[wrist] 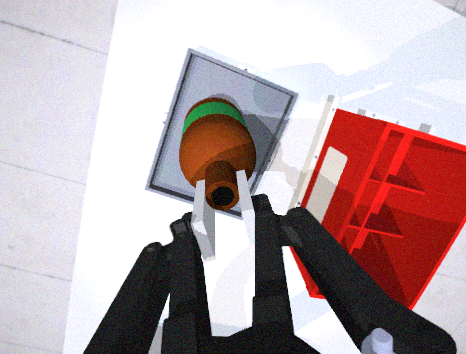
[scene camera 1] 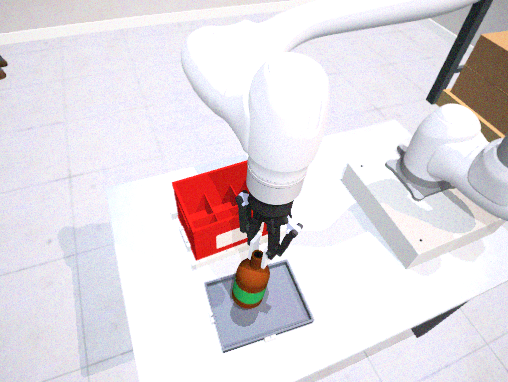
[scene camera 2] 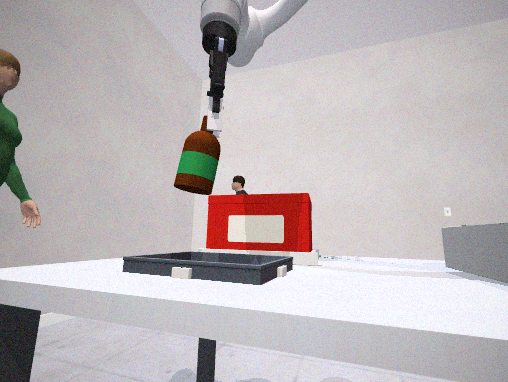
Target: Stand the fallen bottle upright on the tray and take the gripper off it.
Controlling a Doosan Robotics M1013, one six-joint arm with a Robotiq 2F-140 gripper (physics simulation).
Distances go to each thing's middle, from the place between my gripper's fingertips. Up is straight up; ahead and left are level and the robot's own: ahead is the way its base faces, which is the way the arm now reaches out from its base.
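Labels:
Brown bottle [scene camera 1: 250, 283]: 20 mm ahead of my hand, 10 mm left of it, 50 mm below it.

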